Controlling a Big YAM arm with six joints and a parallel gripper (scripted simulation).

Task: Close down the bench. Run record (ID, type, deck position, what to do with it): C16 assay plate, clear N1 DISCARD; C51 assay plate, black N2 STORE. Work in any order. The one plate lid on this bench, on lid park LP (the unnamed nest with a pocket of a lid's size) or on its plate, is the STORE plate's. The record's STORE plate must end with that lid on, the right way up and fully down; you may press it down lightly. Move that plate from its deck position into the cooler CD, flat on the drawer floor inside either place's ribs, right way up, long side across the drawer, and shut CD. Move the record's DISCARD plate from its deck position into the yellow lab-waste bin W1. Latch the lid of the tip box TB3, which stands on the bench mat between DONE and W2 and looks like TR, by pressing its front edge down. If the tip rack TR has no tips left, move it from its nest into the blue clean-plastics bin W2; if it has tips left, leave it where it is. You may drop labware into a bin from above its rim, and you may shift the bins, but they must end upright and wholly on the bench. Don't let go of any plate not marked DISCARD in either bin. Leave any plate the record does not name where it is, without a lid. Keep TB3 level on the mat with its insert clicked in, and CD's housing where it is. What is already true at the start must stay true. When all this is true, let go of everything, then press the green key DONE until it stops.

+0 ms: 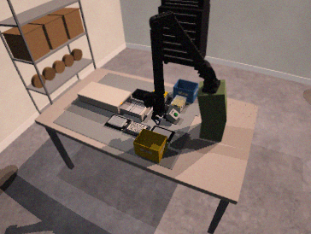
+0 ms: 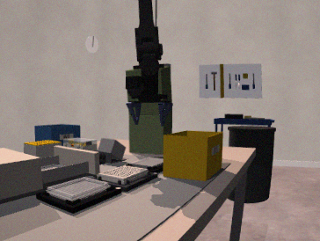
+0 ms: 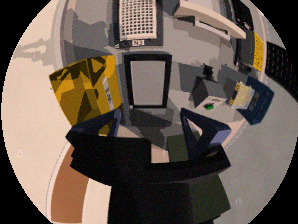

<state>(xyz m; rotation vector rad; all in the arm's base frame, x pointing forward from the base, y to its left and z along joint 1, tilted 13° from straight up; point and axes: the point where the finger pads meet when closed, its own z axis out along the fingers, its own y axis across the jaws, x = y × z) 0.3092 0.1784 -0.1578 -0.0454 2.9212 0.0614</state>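
The clear plate lid is 10 mm to the left of my hand and 130 mm below it. From my hand the other things lie so: DONE key block: 10 mm behind, 170 mm to the right, 90 mm below; then green key DONE: 30 mm behind, 170 mm to the right, 80 mm below; then yellow bin W1: 10 mm behind, 160 mm to the left, 110 mm below.
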